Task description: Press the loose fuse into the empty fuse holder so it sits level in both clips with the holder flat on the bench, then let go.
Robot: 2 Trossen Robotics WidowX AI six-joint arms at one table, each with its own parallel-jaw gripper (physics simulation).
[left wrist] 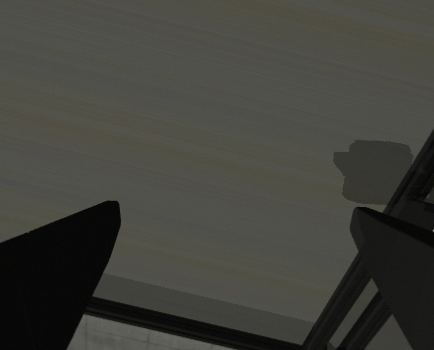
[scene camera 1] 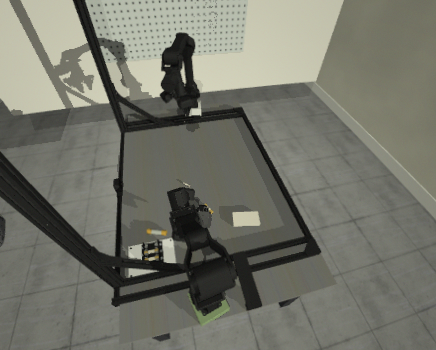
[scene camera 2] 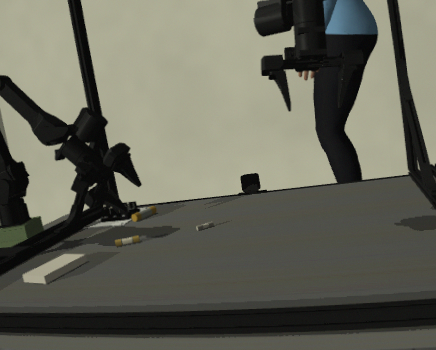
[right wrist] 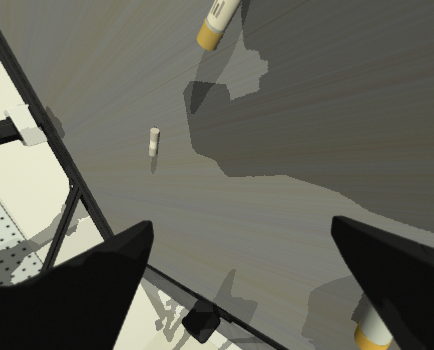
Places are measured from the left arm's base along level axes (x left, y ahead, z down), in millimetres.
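Pixels of known places: left gripper, between the fingertips: [left wrist: 236,215] [scene camera 1: 184,112] [scene camera 2: 314,109]; right gripper, between the fingertips: [scene camera 2: 133,198] [right wrist: 241,226]; left arm's base, origin of its link: [scene camera 1: 192,105] [right wrist: 15,128]; right arm's base, origin of its link: [scene camera 1: 208,300] [scene camera 2: 15,223].
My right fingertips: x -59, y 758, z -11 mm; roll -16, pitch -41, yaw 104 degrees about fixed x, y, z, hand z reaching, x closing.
Observation:
Ahead of a thing's pixels: the offset from my right fingertips to its top centre. "pt": to the spot under its first point.
A large fuse with orange ends @[dx -107, dy +54, dz +55 mm] [scene camera 1: 156,232] [scene camera 2: 144,214] [right wrist: 374,330] lies on the bench beside the white board; the right finger partly covers it in the right wrist view. The black fuse holder @[dx -119, dy +140, dz +43 mm] [scene camera 1: 151,251] sits on that board @[pt dx -57, dy +111, dz +74 mm] [scene camera 1: 169,245]; whether its clips are empty is too small to tell. A smaller fuse with yellow ends @[dx +106, dy -41, dz +61 mm] [scene camera 2: 128,241] [right wrist: 220,20] and a tiny pale fuse @[dx +13, dy -182, dz +65 mm] [scene camera 2: 205,226] [right wrist: 154,142] lie apart. My right gripper [scene camera 2: 133,199] [right wrist: 241,226] is open above the bench, tilted. My left gripper [scene camera 2: 315,108] [left wrist: 236,215] is open, high and far from the fuses.
A cream block @[dx +258, dy +23, dz +61 mm] [scene camera 1: 246,219] [scene camera 2: 55,268] lies on the bench. Black frame bars edge the bench, and one [scene camera 1: 275,175] runs along its right side in scene camera 1. A small black box @[pt dx -284, dy -188, dz +42 mm] [scene camera 2: 250,182] [right wrist: 201,321] is at the bench's edge. A person [scene camera 2: 337,100] stands behind.

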